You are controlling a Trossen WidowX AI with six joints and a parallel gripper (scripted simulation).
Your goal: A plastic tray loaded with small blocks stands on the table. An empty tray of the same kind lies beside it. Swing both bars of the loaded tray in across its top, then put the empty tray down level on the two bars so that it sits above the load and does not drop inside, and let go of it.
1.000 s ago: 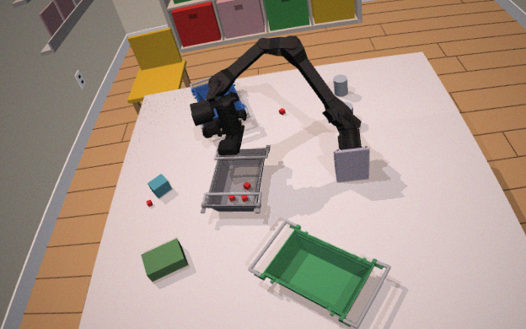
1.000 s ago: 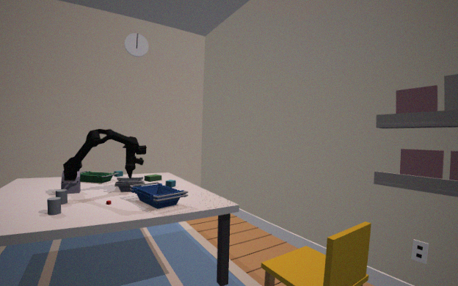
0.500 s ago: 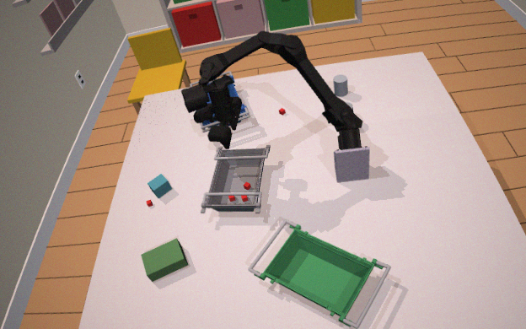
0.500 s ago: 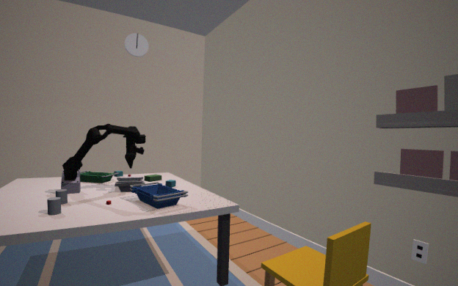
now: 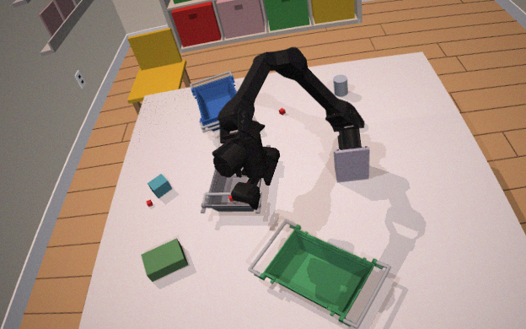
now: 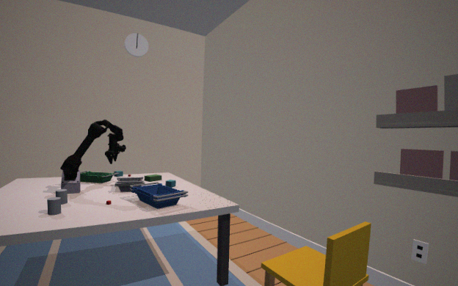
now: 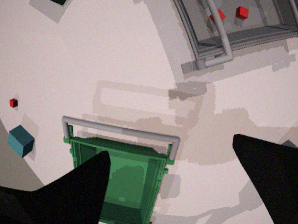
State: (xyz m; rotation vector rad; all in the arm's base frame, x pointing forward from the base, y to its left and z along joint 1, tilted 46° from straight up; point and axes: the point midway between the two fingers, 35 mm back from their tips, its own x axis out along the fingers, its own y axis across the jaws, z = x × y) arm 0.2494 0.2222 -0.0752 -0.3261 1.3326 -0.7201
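My gripper tip is now 17 cm to the right of the green tray, 14 cm past it and 12 cm above it. The rest, counted from my gripper tip: green block: 32 cm ahead, 15 cm below, 10 cm to the left.
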